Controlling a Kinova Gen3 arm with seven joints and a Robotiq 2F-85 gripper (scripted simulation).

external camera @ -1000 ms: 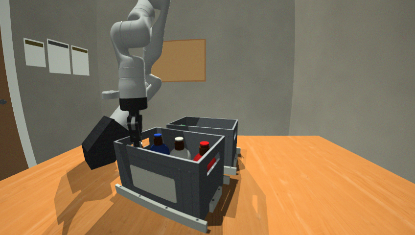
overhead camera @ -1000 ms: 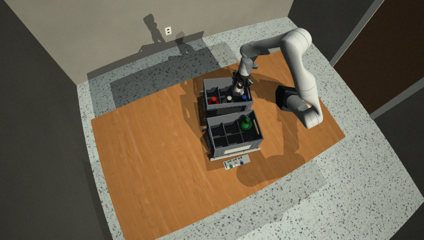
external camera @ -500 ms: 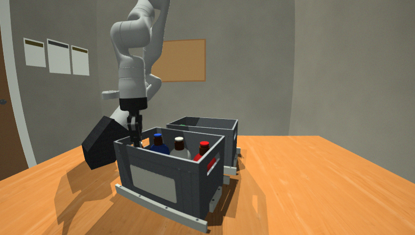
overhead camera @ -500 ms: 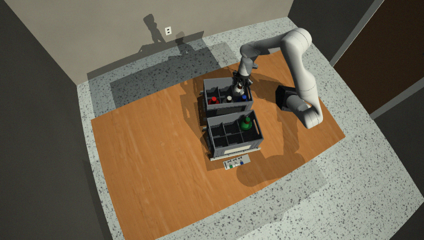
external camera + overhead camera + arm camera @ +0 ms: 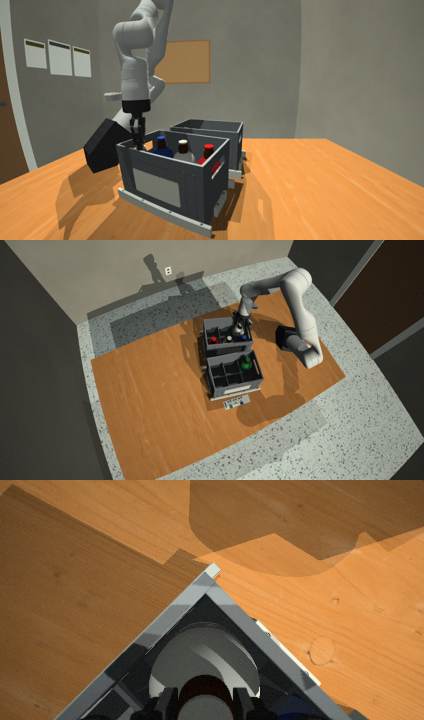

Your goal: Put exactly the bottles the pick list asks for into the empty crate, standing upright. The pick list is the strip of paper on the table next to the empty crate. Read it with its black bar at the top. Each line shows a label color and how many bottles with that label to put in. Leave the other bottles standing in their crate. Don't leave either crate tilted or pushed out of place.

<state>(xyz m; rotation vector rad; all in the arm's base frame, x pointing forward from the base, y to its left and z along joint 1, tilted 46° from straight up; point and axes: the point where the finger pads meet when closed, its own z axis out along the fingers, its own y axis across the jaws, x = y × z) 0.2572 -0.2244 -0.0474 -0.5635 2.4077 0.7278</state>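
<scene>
Right now my hand is 9 cm to the right of the blue bottle, 7 cm above it and 1 cm short of it. From my hand the other things lie so: red bottle: 19 cm ahead, 7 cm below, 5 cm to the left; green bottle: 23 cm to the left, 7 cm below, 5 cm ahead; pick list: 41 cm to the left, 15 cm below, 15 cm ahead.
</scene>
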